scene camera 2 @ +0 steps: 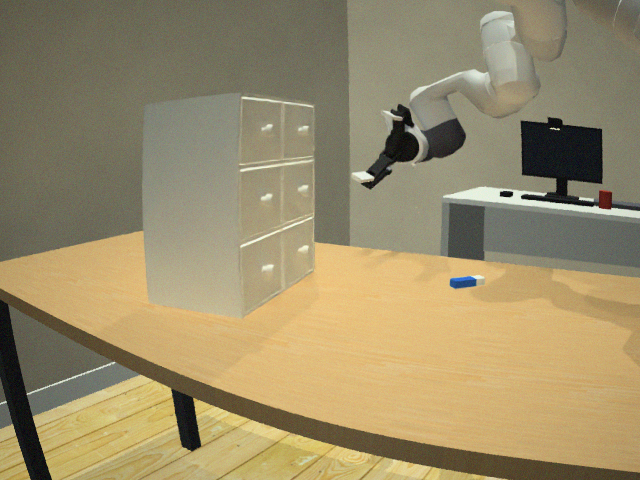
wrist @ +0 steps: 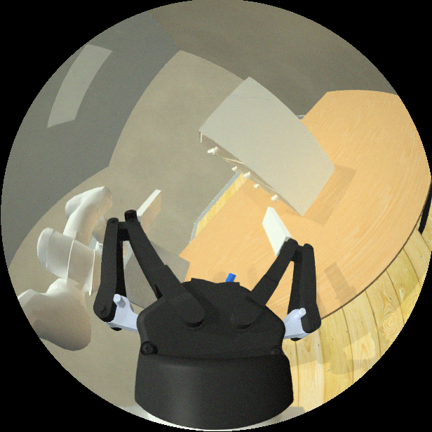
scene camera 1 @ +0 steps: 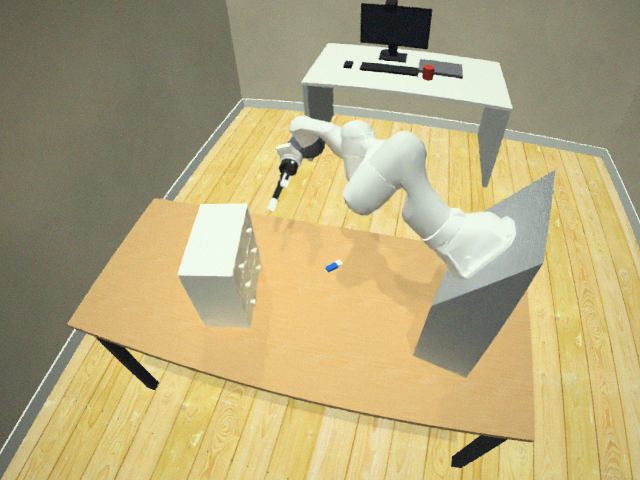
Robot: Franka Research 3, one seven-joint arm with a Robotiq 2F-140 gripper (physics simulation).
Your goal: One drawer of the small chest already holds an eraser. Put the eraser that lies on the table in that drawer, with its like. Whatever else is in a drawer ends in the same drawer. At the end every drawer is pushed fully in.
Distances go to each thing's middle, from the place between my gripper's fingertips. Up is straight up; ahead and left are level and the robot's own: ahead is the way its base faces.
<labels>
The small white chest (scene camera 2: 191, 166) is 27 cm to the left of my hand, 16 cm ahead of it and 7 cm below it.
</labels>
